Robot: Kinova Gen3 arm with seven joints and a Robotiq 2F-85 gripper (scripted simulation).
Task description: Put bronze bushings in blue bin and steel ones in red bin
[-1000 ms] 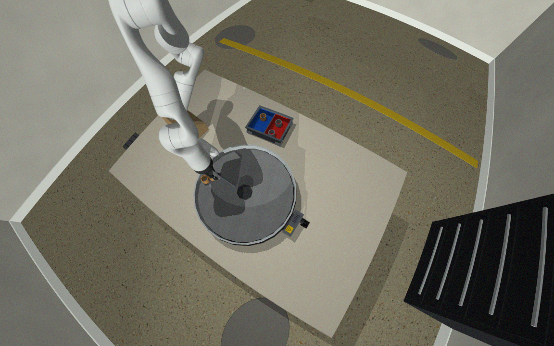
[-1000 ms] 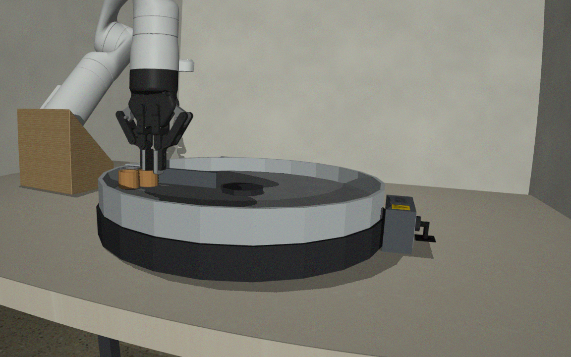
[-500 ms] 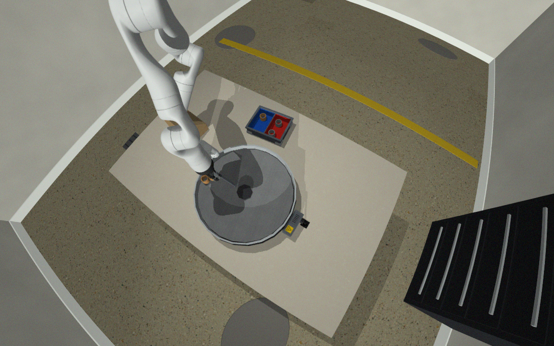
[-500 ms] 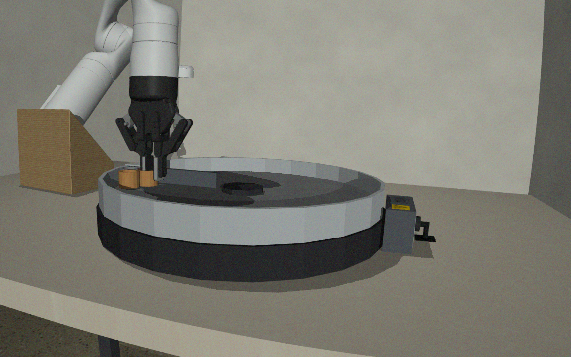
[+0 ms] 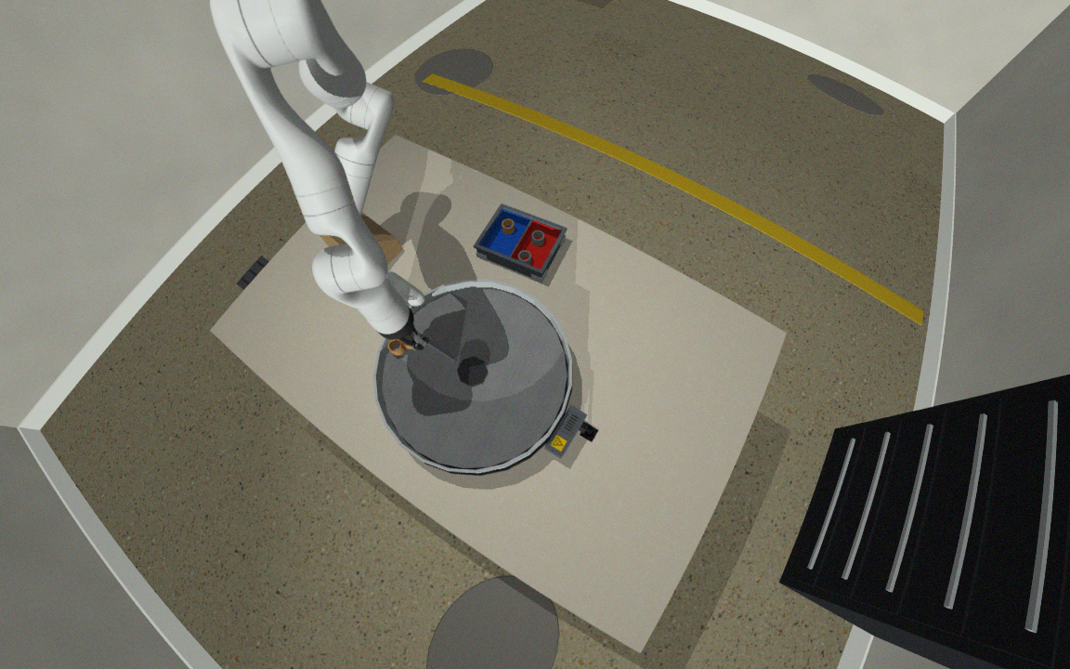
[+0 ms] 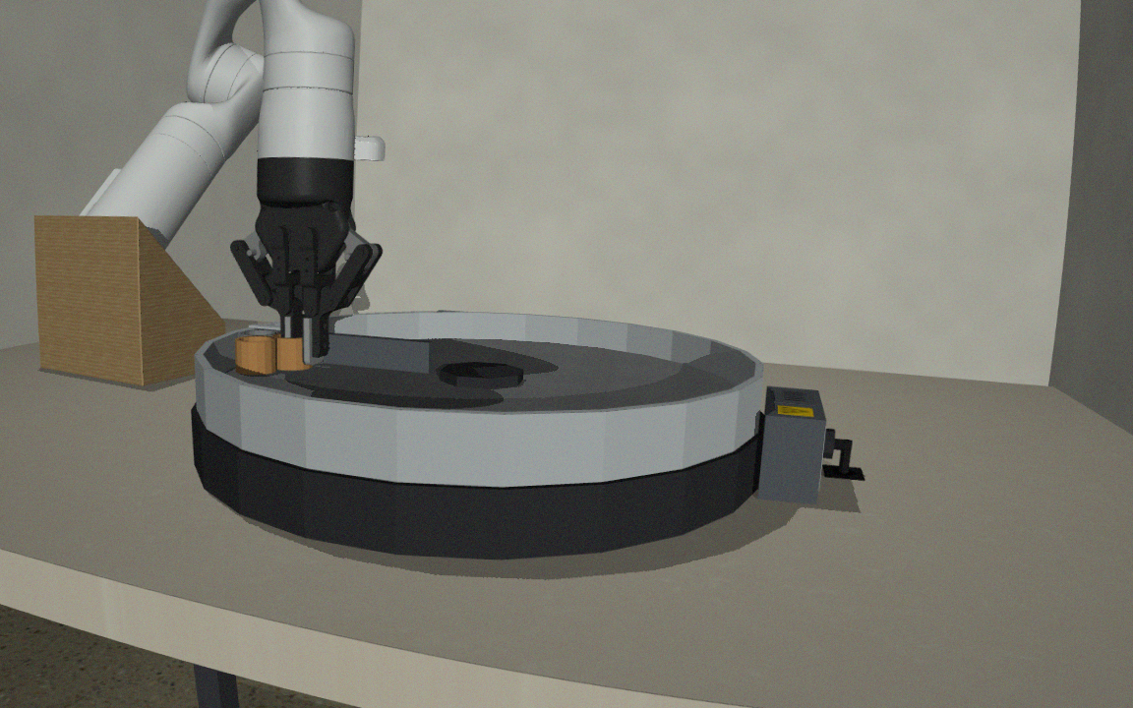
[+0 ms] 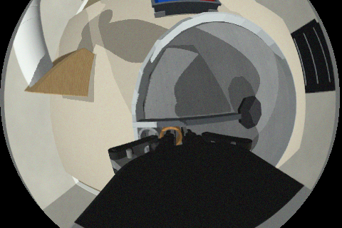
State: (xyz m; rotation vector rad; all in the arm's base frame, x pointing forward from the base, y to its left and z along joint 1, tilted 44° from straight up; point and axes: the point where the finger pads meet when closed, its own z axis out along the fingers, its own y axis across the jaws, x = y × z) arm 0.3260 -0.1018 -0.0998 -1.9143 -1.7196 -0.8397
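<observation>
Right now the grey turntable is 140 mm ahead of my hand, 20 mm below it and 10 mm to the left of it.
</observation>
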